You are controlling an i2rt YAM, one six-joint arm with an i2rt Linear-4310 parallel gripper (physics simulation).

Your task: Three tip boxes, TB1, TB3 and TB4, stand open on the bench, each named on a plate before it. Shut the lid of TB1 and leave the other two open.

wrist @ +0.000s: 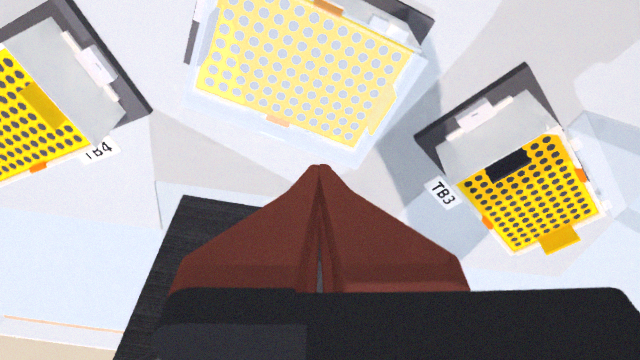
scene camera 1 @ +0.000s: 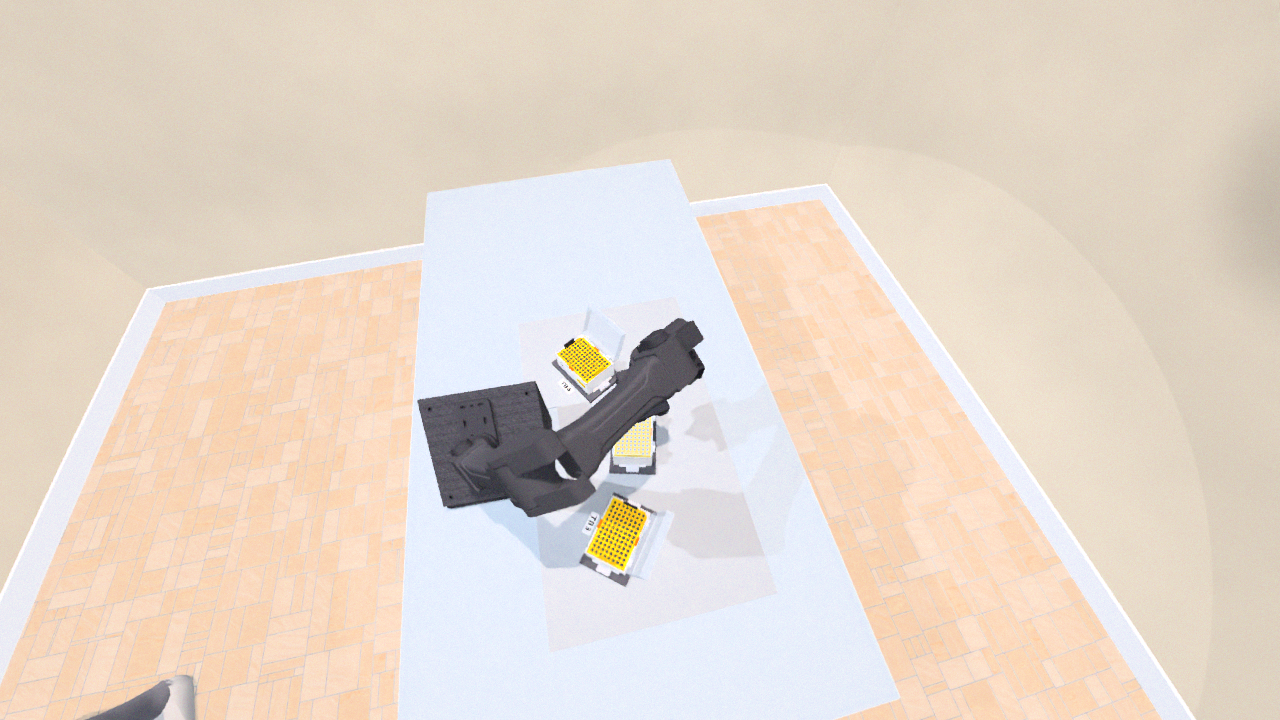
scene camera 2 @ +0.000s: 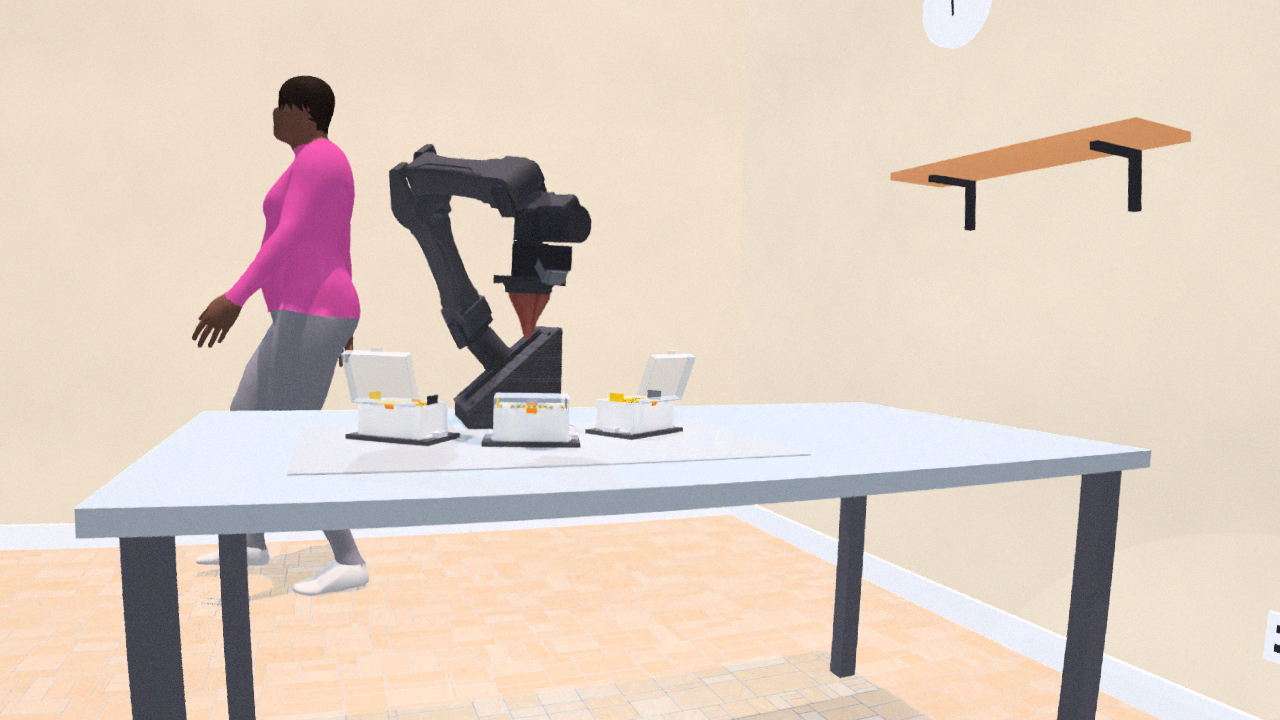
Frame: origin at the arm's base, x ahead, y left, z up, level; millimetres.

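Seen in the pictures: gripper, fingertip midpoint: [wrist: 319, 179] [scene camera 2: 527, 338]; arm's base, link origin: [scene camera 1: 482, 446] [scene camera 2: 502, 364].
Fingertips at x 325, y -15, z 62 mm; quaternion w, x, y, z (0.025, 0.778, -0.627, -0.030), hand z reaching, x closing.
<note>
Offsets run from my fingertips to a thing's top centre. "pt": to the spot under its first point. Level surfaces: height alone.
TB1 {14 mm left, 21 mm back, 93 mm down} [scene camera 1: 633, 440] [scene camera 2: 530, 425] [wrist: 300, 60] is the middle box; its clear lid lies down flat over the yellow rack. Its name plate is hidden. TB3 {192 mm right, 76 mm back, 96 mm down} [scene camera 1: 617, 534] [scene camera 2: 401, 420] [wrist: 540, 195] stands open, its lid {231 mm right, 21 mm back, 17 mm down} [scene camera 1: 659, 543] [scene camera 2: 383, 376] raised. TB4 {221 mm left, 96 mm back, 96 mm down} [scene camera 1: 585, 361] [scene camera 2: 635, 416] [wrist: 30, 115] stands open, its lid {pt 267 mm left, 44 mm back, 82 mm down} [scene camera 1: 601, 333] [scene camera 2: 669, 376] raised. My gripper [scene camera 2: 529, 334] [wrist: 319, 179] is shut with nothing between its red-brown fingertips. It hangs above TB1's level, apart from the lid, and is hidden under the arm in scene camera 1.
The arm's base [scene camera 1: 510, 411] [scene camera 2: 541, 367] stands on the bench {174 mm down} [scene camera 1: 501, 241] [scene camera 2: 895, 438], behind the boxes in scene camera 2. The boxes stand on a thin grey mat {171 mm down} [scene camera 1: 662, 600] [scene camera 2: 331, 458]. A person [scene camera 2: 308, 241] in pink is behind the bench. A shelf [scene camera 2: 1056, 152] hangs on the wall.
</note>
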